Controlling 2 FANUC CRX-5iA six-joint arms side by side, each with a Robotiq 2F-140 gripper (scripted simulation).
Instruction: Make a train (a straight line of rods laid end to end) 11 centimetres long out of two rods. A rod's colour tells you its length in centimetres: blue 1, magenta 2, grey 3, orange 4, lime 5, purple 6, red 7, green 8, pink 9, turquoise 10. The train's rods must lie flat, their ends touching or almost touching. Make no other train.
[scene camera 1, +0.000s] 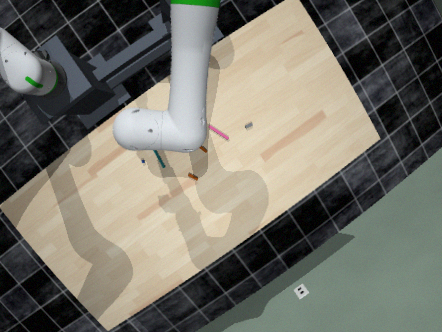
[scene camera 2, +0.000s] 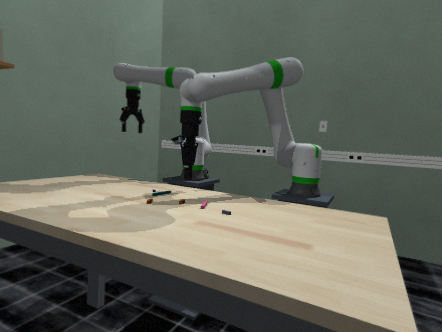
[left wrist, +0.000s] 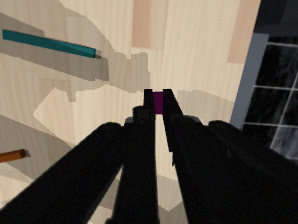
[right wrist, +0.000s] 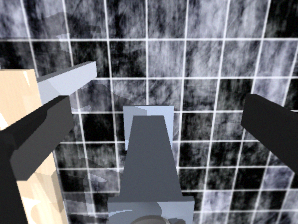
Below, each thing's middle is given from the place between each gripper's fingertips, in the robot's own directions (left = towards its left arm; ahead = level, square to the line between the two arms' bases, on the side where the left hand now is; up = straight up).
Now: the turquoise rod (left wrist: 24, 38) 13 cm ahead of my left hand (scene camera 2: 187, 179), 4 cm to the right of it and 9 cm below it.
Now: right hand 480 mm short of the turquoise rod, 690 mm to the right of it and 270 mm above it.
